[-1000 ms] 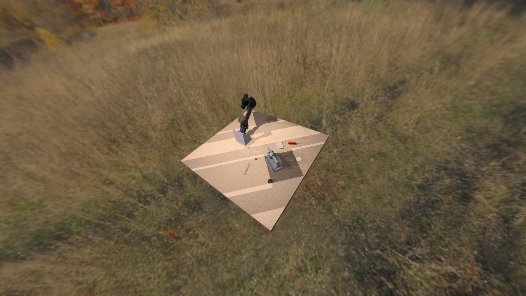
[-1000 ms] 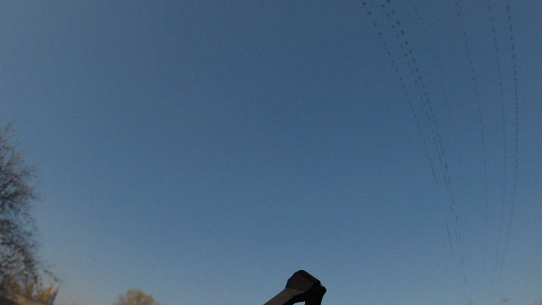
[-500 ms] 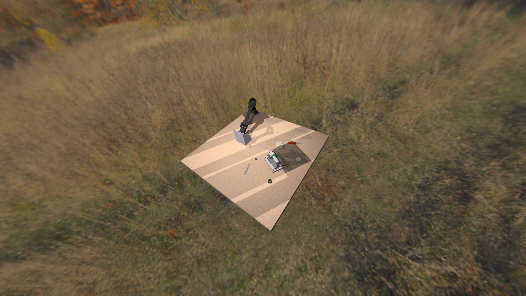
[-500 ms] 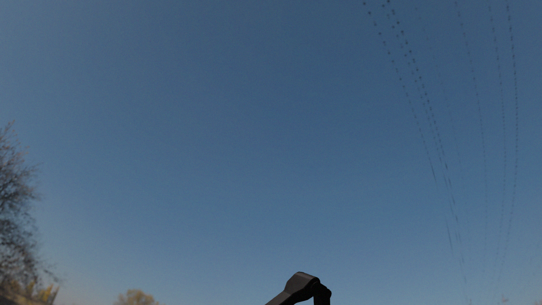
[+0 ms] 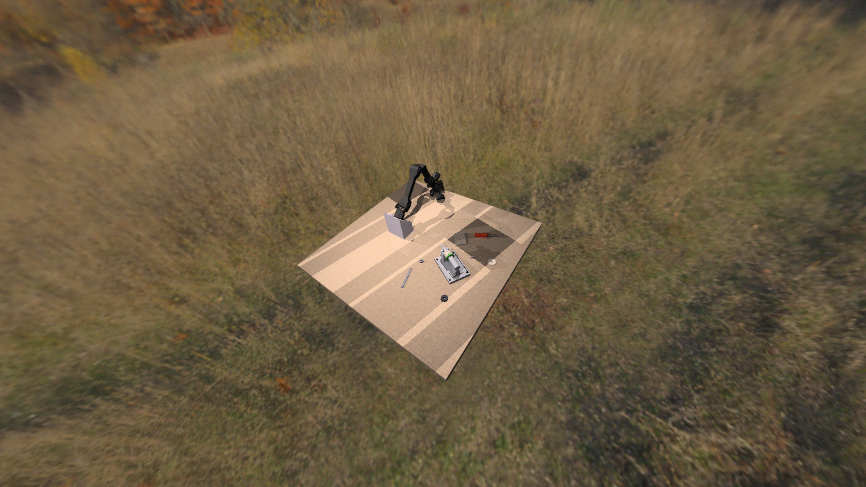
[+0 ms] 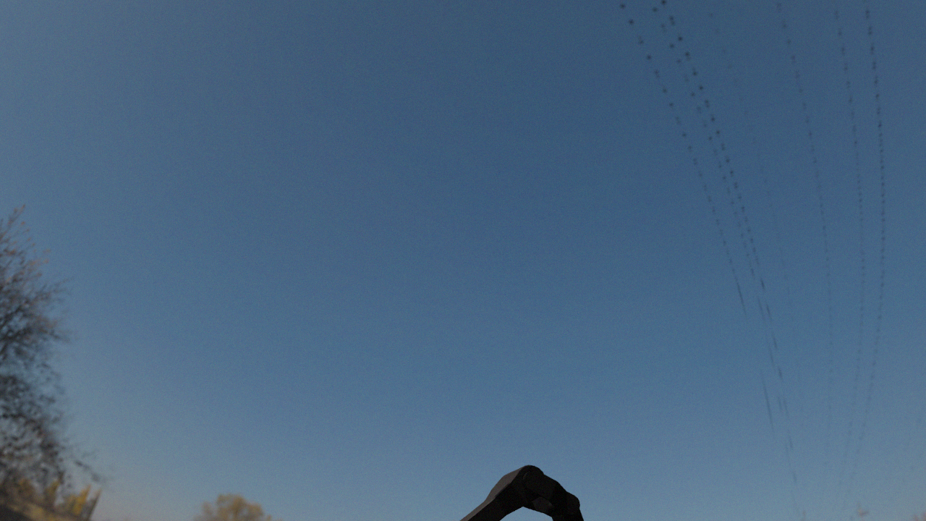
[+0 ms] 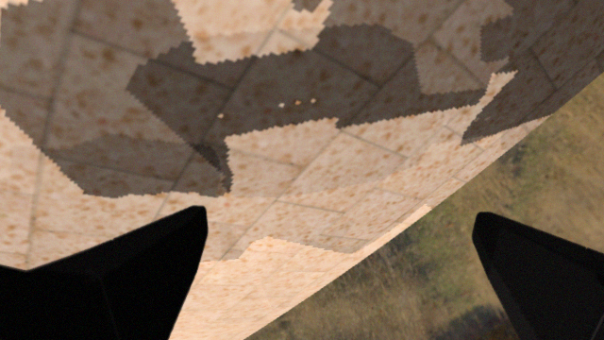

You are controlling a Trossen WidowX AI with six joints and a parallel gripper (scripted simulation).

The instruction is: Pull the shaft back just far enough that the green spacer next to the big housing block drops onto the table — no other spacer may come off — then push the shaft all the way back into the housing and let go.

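My gripper tip is now 44 cm short of the shaft, 59 cm to the left of it and 6 cm below it. The rest, counted from my gripper tip: black ring: 59 cm ahead, 84 cm to the right, 2 cm below; then green spacer: 48 cm ahead, 61 cm to the right, 5 cm above.
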